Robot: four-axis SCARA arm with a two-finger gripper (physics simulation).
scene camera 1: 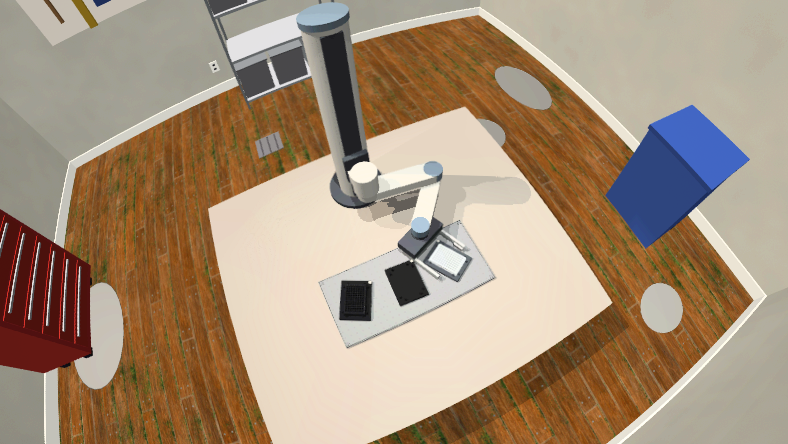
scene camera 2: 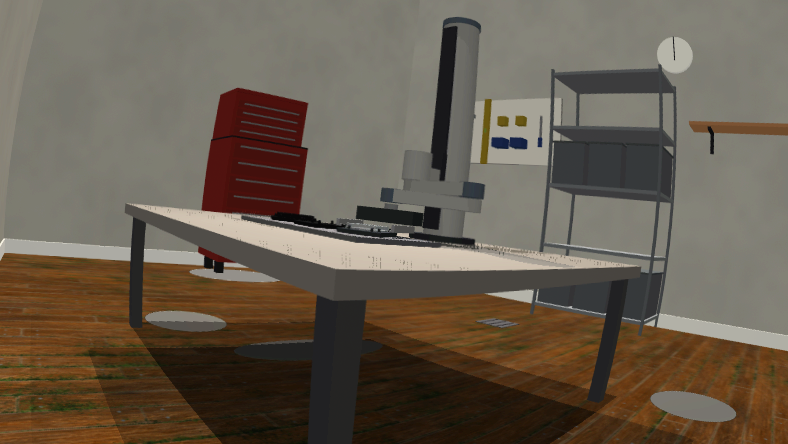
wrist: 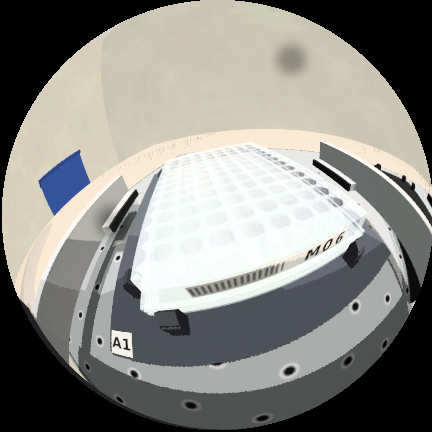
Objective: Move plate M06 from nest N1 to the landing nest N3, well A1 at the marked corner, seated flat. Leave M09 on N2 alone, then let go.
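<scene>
Plate M06 (scene camera 1: 447, 259) (wrist: 240, 215), clear-white with its label facing the wrist camera, lies on a slate-grey nest (scene camera 1: 458, 276) (wrist: 250, 320) at the right end of the base board. It looks level, between the dark corner posts. The A1 tag (wrist: 122, 344) is at the nest's near left corner in the wrist view. My gripper (scene camera 1: 453, 263) (wrist: 224, 159) is open, its fingers on either side of the plate and apart from it. A black plate (scene camera 1: 355, 298), apparently M09, sits on the left black nest (scene camera 1: 345, 316). The middle black nest (scene camera 1: 406, 282) is bare. Nest numbers are not readable.
The perforated base board (scene camera 1: 380, 325) carries all three nests on the table (scene camera 1: 496, 341) (scene camera 2: 441, 261). The arm's column (scene camera 1: 336, 110) (scene camera 2: 462, 110) stands behind them. A blue cabinet (scene camera 1: 656, 182), a red drawer cabinet (scene camera 1: 44, 314) (scene camera 2: 253, 165) and a shelf rack (scene camera 2: 606, 132) stand beyond the table.
</scene>
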